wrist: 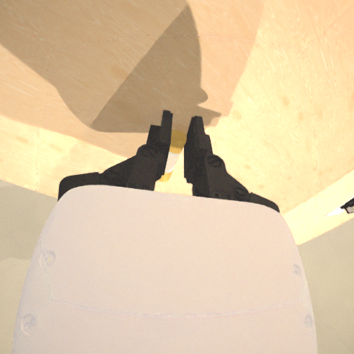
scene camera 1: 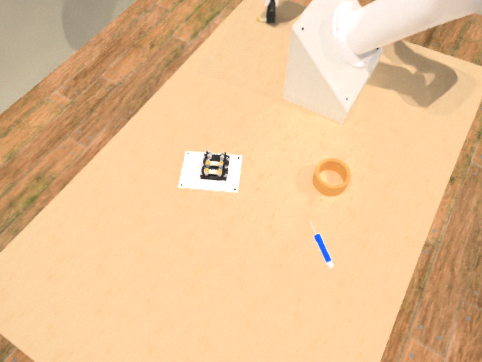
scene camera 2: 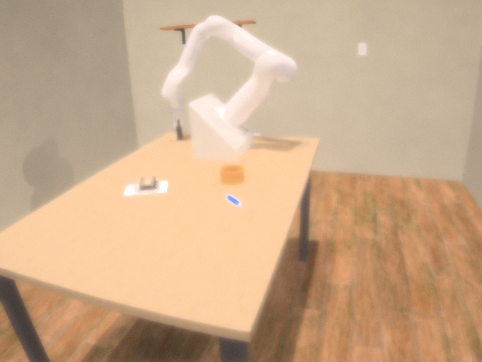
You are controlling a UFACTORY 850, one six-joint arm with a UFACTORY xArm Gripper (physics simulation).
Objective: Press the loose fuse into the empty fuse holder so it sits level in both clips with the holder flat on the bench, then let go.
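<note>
The black fuse holder (scene camera 1: pixel 215 158) (scene camera 2: pixel 148 183) lies on a white plate (scene camera 1: pixel 190 177) (scene camera 2: pixel 131 190). Two fuses lie across its lower two positions in scene camera 1, and the top position is empty. The loose fuse (scene camera 1: pixel 260 19) (wrist: pixel 176 142), with yellow caps and a white body, is at the far end of the table. My gripper (scene camera 1: pixel 270 21) (scene camera 2: pixel 179 138) (wrist: pixel 178 128) is low over the table there, shut on the loose fuse. The black fingers lie along both sides of the fuse and hide part of it in the wrist view.
An orange ring-shaped bowl (scene camera 1: pixel 331 189) (scene camera 2: pixel 232 176) and a blue-handled screwdriver (scene camera 1: pixel 323 248) (scene camera 2: pixel 233 200) lie on the table (scene camera 1: pixel 175 280) (scene camera 2: pixel 165 260), to the right of the holder. The white arm base (scene camera 1: pixel 320 75) (scene camera 2: pixel 215 135) stands between the gripper and the bowl.
</note>
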